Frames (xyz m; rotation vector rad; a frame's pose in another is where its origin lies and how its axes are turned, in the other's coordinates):
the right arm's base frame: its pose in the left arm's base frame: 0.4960 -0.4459 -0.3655 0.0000 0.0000 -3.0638
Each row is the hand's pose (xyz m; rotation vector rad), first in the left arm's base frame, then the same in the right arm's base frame.
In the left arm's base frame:
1: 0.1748 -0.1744 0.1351 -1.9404 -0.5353 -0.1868
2: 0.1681 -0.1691 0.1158 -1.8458 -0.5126 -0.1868
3: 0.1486 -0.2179 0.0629 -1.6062 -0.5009 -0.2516
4: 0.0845 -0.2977 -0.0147 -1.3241 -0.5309 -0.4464
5: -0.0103 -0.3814 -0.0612 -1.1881 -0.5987 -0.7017
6: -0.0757 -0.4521 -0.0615 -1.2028 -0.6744 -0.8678
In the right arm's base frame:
1: 0.2991 -0.2956 0.5006 0.5696 -2.4295 1.5611
2: 0.3054 -0.3014 0.4813 0.5545 -2.3470 1.6774
3: 0.3286 -0.2543 0.4284 0.5602 -2.0776 1.8950
4: 0.3987 -0.1797 0.3508 0.5988 -1.6799 1.9932
5: 0.4998 -0.1037 0.3043 0.6504 -1.4262 1.8609
6: 0.5705 -0.0382 0.3040 0.7038 -1.3783 1.6854

